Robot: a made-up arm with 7 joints. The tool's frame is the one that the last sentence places.
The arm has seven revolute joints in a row. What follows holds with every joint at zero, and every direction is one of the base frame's.
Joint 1 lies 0.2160 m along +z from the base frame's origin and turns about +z.
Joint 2 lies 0.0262 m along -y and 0.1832 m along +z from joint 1 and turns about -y.
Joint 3 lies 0.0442 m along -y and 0.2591 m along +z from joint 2 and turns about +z.
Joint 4 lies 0.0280 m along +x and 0.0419 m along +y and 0.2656 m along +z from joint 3 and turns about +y.
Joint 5 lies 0.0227 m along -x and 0.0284 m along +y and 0.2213 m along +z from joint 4 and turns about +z.
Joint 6 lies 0.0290 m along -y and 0.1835 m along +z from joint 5 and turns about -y.
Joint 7 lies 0.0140 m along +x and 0.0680 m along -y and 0.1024 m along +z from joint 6 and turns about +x.
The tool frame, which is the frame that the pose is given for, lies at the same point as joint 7; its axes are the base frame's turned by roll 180.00, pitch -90.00 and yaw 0.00 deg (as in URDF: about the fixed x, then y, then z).
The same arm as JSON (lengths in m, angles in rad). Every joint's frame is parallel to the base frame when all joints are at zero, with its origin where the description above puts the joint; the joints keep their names.
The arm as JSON. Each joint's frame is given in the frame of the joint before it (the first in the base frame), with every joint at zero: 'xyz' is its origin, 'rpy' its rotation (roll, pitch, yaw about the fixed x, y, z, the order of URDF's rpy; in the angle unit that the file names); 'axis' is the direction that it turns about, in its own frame. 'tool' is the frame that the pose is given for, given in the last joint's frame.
{"units": {"length": "m", "angle": "rad"}, "joints": [{"name": "joint 1", "type": "revolute", "origin": {"xyz": [0.0, 0.0, 0.216], "rpy": [0.0, 0.0, 0.0]}, "axis": "+z"}, {"name": "joint 2", "type": "revolute", "origin": {"xyz": [0.0, -0.0262, 0.1832], "rpy": [0.0, 0.0, 0.0]}, "axis": "-y"}, {"name": "joint 3", "type": "revolute", "origin": {"xyz": [0.0, -0.0442, 0.2591], "rpy": [0.0, 0.0, 0.0]}, "axis": "+z"}, {"name": "joint 4", "type": "revolute", "origin": {"xyz": [0.028, 0.0419, 0.2656], "rpy": [0.0, 0.0, 0.0]}, "axis": "+y"}, {"name": "joint 5", "type": "revolute", "origin": {"xyz": [-0.0227, 0.0284, 0.2213], "rpy": [0.0, 0.0, 0.0]}, "axis": "+z"}, {"name": "joint 6", "type": "revolute", "origin": {"xyz": [0.0, -0.029, 0.1835], "rpy": [0.0, 0.0, 0.0]}, "axis": "-y"}, {"name": "joint 7", "type": "revolute", "origin": {"xyz": [0.014, -0.068, 0.1024], "rpy": [0.0, 0.0, 0.0]}, "axis": "+x"}], "tool": {"origin": {"xyz": [0.0, 0.0, 0.0], "rpy": [3.1416, -1.5708, 0.0]}}}
